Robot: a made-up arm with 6 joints. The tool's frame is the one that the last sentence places. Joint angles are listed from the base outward.
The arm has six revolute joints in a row. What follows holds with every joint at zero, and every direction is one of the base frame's. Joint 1 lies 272.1 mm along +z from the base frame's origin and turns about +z. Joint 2 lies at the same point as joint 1 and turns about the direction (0, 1, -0.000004). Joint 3 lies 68.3 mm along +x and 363.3 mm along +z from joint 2 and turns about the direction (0, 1, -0.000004). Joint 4 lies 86.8 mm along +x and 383.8 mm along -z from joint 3 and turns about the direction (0, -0.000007, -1). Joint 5 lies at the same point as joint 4 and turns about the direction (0, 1, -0.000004). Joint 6 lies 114.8 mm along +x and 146.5 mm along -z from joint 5 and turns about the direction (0, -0.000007, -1). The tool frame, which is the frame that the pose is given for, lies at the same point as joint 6; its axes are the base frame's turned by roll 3.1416, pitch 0 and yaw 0 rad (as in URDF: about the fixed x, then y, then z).
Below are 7 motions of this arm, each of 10 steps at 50 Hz.
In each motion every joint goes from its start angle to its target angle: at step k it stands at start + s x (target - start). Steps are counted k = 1, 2, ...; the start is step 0. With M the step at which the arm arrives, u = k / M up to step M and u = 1 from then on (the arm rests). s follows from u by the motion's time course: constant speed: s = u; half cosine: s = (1 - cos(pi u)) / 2; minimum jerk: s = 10 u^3 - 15 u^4 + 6 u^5.
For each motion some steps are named. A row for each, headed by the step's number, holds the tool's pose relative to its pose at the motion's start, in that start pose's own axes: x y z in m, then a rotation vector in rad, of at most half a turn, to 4 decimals.
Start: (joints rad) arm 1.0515 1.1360 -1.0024 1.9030 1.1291 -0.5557
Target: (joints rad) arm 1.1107 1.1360 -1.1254 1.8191 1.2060 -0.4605
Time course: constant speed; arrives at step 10
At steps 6, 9, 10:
6: -0.0094 -0.0353 0.0251 -0.0098 -0.0810 -0.0430
9: -0.0159 -0.0522 0.0376 -0.0182 -0.1217 -0.0638
10: -0.0183 -0.0577 0.0417 -0.0215 -0.1353 -0.0707

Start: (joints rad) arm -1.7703 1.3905 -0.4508 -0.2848 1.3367 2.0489
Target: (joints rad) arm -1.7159 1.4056 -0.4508 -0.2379 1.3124 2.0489
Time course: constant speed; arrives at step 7
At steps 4, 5, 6, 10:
4: -0.0022 -0.0016 0.0006 -0.0025 -0.0022 0.0234
5: -0.0027 -0.0020 0.0007 -0.0030 -0.0027 0.0293
6: -0.0033 -0.0025 0.0009 -0.0035 -0.0033 0.0353
10: -0.0038 -0.0029 0.0011 -0.0039 -0.0039 0.0413

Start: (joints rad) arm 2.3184 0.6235 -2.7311 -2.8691 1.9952 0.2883
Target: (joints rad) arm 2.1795 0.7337 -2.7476 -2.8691 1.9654 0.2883
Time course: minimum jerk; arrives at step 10
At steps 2, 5, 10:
2: -0.0011 -0.0050 -0.0037 -0.0053 0.0069 -0.0057
5: -0.0113 -0.0448 -0.0308 -0.0450 0.0589 -0.0510
10: -0.0272 -0.0925 -0.0582 -0.0875 0.1165 -0.1054

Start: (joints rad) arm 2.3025 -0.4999 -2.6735 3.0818 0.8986 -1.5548
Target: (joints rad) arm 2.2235 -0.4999 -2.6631 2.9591 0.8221 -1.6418
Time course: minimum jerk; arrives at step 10
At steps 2, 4, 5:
2: -0.0015 0.0009 -0.0007 -0.0051 -0.0092 -0.0122
4: -0.0079 0.0050 -0.0039 -0.0276 -0.0502 -0.0673
5: -0.0122 0.0079 -0.0063 -0.0429 -0.0790 -0.1065

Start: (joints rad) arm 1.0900 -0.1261 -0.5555 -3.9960 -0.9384 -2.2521
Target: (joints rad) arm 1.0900 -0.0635 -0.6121 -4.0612 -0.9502 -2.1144
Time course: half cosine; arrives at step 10
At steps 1, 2, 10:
1: 0.0007 0.0000 0.0000 -0.0011 0.0007 0.0023
2: 0.0027 0.0002 0.0000 -0.0042 0.0028 0.0091
10: 0.0285 0.0013 0.0002 -0.0416 0.0320 0.0957

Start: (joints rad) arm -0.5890 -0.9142 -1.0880 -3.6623 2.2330 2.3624
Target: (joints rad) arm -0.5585 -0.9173 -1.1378 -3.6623 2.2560 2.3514
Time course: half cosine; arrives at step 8
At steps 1, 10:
1: -0.0001 0.0004 0.0010 -0.0024 0.0020 -0.0008
10: -0.0032 0.0123 0.0270 -0.0646 0.0521 -0.0214

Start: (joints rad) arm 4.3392 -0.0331 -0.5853 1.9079 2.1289 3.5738
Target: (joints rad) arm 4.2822 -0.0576 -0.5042 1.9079 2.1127 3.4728
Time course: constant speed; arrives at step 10
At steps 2, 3, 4, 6, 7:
2: 0.0001 -0.0028 -0.0061 -0.0167 -0.0069 -0.0179
3: 0.0002 -0.0043 -0.0091 -0.0250 -0.0105 -0.0268
4: 0.0003 -0.0058 -0.0121 -0.0333 -0.0141 -0.0358
6: 0.0004 -0.0088 -0.0181 -0.0498 -0.0214 -0.0536
7: 0.0004 -0.0104 -0.0210 -0.0580 -0.0252 -0.0625

